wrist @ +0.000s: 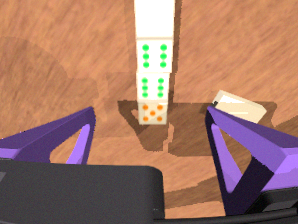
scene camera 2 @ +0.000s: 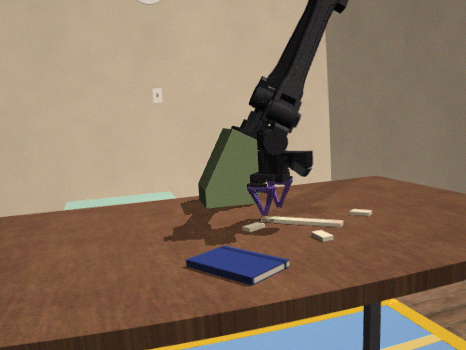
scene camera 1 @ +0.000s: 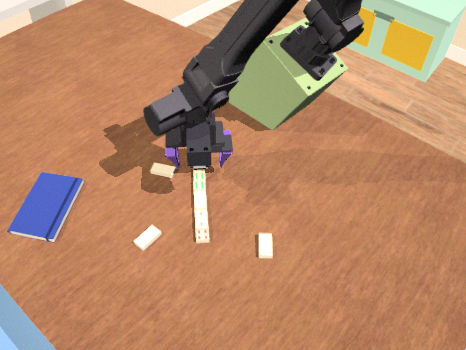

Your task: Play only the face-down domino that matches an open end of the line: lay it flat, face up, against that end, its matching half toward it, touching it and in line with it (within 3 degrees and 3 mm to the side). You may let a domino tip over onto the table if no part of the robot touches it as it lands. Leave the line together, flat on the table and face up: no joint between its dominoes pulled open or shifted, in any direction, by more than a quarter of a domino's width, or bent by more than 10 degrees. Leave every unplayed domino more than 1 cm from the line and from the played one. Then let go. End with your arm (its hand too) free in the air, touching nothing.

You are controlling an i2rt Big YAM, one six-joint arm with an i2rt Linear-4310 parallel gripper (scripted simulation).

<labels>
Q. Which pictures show the book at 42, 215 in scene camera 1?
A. Scene camera 2 and scene camera 1 only.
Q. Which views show the gripper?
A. The wrist view, scene camera 2 and scene camera 1: all of them.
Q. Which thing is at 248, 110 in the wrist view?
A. A domino.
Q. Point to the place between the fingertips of the gripper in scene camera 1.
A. At 199, 166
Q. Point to a book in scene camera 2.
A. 244, 266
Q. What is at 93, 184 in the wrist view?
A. The gripper.
</labels>
